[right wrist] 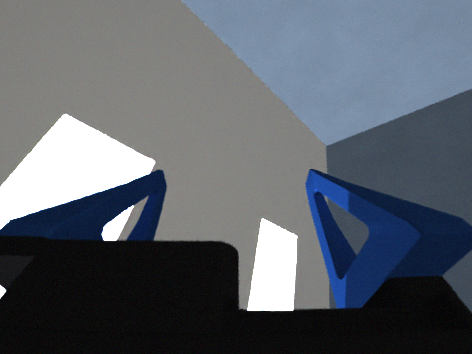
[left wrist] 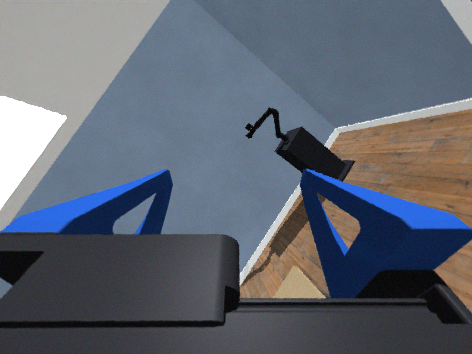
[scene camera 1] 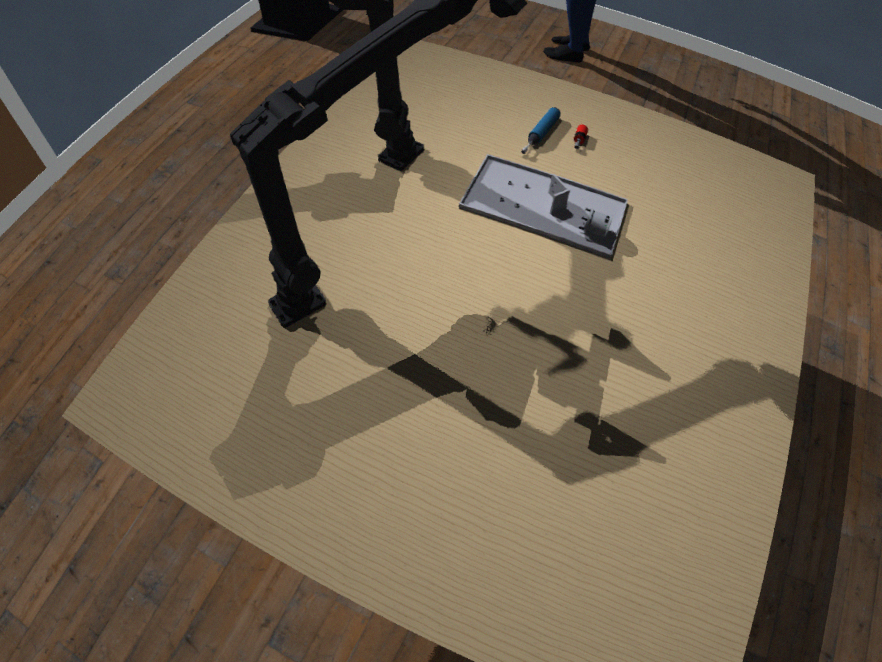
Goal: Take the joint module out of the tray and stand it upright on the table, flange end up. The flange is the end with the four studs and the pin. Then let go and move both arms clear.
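Frame: origin at the left arm's base, x left, y up, z ahead, level; millimetres.
Where they show: left gripper, fingertip midpoint: (left wrist: 236, 176); right gripper, fingertip midpoint: (right wrist: 235, 177); left arm's base, link origin: (scene camera 1: 401, 154); right arm's base, link origin: (scene camera 1: 297, 304).
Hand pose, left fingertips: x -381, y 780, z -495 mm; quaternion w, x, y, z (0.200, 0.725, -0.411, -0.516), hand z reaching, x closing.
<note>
Things, the pixels of their top centre, and the offset from my left fingertips. "pt": a spot on its surface instead.
- joint module, top centre: (scene camera 1: 598, 214) dx +435, dy -712, dz +1083 mm
- grey tray, top centre: (scene camera 1: 546, 200) dx +444, dy -764, dz +933 mm
- angled grey bracket, top centre: (scene camera 1: 555, 184) dx +457, dy -705, dz +944 mm
- blue cylindrical tool, surface spot: (scene camera 1: 545, 126) pt dx +704, dy -741, dz +792 mm
The joint module (scene camera 1: 598, 222) is a small grey cylinder that appears to lie on its side at the right end of the grey tray (scene camera 1: 535, 231). Small dark studs show at its left side; the pin is too small to tell. My left gripper (left wrist: 236, 176) is open with nothing between its blue fingers, pointing at the far walls and floor. My right gripper (right wrist: 235, 177) is open and empty, pointing up at the ceiling and walls. Both grippers are far from the module, and their fingers cannot be made out in scene camera 1.
An angled grey bracket (scene camera 1: 559, 198) stands in the tray, left of the module, with several small pegs (scene camera 1: 509, 183) further left. A blue cylindrical tool (scene camera 1: 545, 126) and a red one (scene camera 1: 581, 133) lie behind the tray. A person's legs (scene camera 1: 578, 28) show beyond the table.
</note>
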